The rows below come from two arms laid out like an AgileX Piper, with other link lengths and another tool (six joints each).
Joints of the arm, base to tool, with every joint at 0 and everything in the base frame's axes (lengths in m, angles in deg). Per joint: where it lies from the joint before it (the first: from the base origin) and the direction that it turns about. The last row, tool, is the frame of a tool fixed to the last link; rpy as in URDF.
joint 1: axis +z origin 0 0 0.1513
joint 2: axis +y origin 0 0 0
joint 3: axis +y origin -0.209 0 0.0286
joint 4: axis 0.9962 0 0.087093 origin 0.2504 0 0.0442
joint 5: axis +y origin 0 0 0
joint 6: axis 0.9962 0 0.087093 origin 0.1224 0 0.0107
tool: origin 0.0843 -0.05 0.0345 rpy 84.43 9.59 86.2
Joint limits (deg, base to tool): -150..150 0..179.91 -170..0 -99.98..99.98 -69.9..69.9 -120..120
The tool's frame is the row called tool.
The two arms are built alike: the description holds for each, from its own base.
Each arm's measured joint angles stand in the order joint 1, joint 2, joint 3, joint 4, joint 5, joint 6.
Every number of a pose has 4 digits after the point.
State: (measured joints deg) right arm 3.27 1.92 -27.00 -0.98 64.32 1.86; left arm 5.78 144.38 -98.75 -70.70 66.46 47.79
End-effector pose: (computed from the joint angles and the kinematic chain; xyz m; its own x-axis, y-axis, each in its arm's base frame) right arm 0.1902 -0.0431 0.2367 -0.0845 0.9837 -0.1585 0.5491 0.1787 0.8164; left arm 0.4522 -0.1617 0.0466 -0.0447 0.4457 -0.8941 0.9798 0.1942 0.0478
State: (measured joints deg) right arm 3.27 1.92 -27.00 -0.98 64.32 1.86; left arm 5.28 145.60 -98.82 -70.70 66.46 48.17
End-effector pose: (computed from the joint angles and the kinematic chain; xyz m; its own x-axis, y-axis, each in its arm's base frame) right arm 0.1902 -0.0431 0.2367 -0.0845 0.9837 -0.1585 0.5491 0.1787 0.8164; left arm 0.4484 -0.1659 0.0378 -0.0521 0.4456 -0.8937 0.9826 0.1825 0.0336
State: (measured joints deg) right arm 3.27 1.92 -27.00 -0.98 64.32 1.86; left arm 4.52 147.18 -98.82 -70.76 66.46 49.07
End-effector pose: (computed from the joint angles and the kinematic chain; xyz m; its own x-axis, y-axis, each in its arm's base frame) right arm 0.1902 -0.0431 0.2367 -0.0845 0.9837 -0.1585 0.5491 0.1787 0.8164; left arm 0.4422 -0.1724 0.0264 -0.0556 0.4462 -0.8932 0.9865 0.1625 0.0198
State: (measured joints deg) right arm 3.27 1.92 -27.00 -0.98 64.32 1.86; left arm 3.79 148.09 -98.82 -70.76 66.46 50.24
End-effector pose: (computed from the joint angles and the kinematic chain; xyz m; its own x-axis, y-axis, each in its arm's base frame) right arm 0.1902 -0.0431 0.2367 -0.0845 0.9837 -0.1585 0.5491 0.1787 0.8164; left arm 0.4369 -0.1785 0.0199 -0.0439 0.4489 -0.8925 0.9899 0.1399 0.0217
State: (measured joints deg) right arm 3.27 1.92 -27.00 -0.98 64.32 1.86; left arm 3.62 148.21 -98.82 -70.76 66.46 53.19
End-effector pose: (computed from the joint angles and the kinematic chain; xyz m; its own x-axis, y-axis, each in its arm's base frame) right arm 0.1902 -0.0431 0.2367 -0.0845 0.9837 -0.1585 0.5491 0.1787 0.8164; left arm 0.4333 -0.1806 0.0197 0.0066 0.4553 -0.8903 0.9917 0.1114 0.0643
